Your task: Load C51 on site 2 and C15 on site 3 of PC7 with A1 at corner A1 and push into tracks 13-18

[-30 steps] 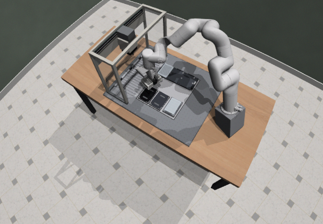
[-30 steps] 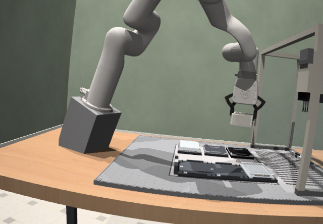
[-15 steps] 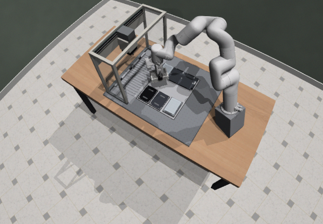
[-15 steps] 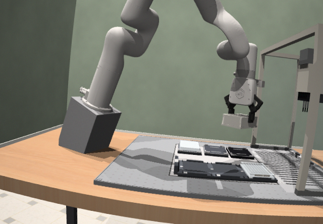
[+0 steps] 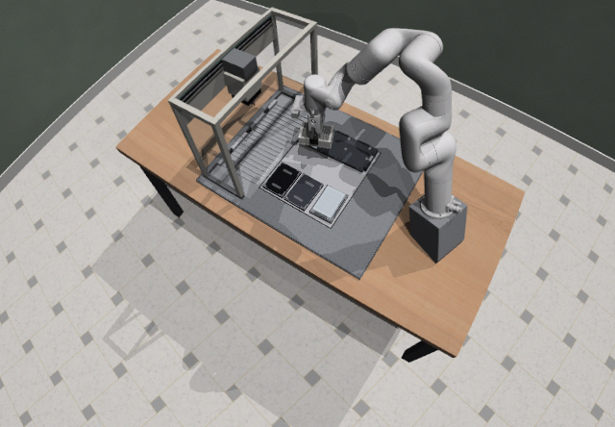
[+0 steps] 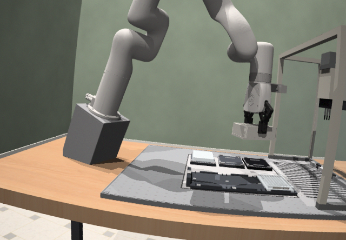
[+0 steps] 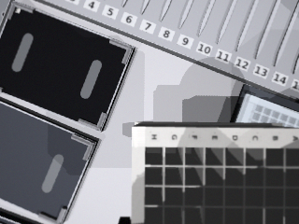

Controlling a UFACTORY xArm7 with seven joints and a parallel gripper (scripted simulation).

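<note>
My gripper is now 15 cm above the dark plate carrier PC7, 10 cm to the left of it and 4 cm past it. Also, from my hand: nest S2: 17 cm to the left, 16 cm below, 5 cm behind; then deep-well block C51: 1 cm below; then 96-well plate C15: 15 cm below, 9 cm to the right, 7 cm ahead.
</note>
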